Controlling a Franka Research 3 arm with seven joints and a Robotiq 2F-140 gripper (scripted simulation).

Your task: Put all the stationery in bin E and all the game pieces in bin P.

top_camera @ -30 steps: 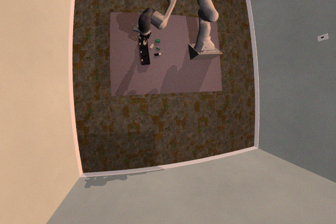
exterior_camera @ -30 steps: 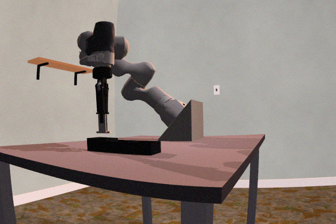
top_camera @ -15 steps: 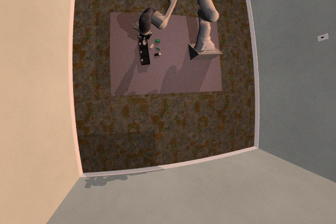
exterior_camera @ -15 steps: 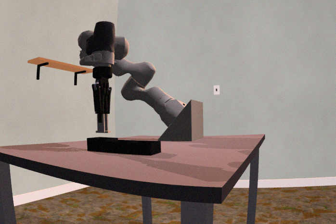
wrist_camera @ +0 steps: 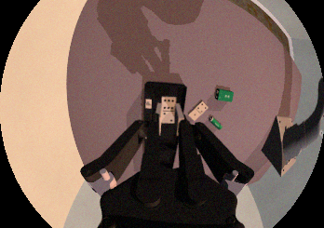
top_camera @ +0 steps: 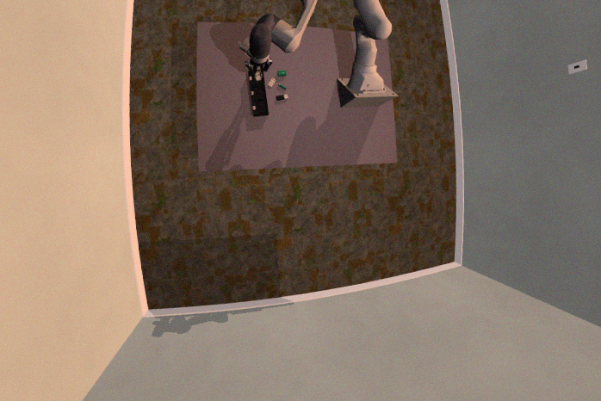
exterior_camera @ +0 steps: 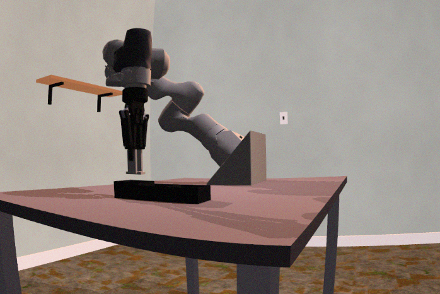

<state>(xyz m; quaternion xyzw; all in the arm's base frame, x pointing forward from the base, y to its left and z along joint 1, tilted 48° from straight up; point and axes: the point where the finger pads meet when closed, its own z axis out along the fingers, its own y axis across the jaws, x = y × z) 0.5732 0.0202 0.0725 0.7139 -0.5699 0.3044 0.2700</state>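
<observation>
My gripper is now 80 mm past the white spotted piece, 10 mm to the right of it and 100 mm above it. Also, from my hand: green cylinder: 140 mm behind, 30 mm to the left, 90 mm below; flat green block: 130 mm behind, 50 mm to the right, 90 mm below; black bin row: 80 mm to the left, 80 mm below.
</observation>
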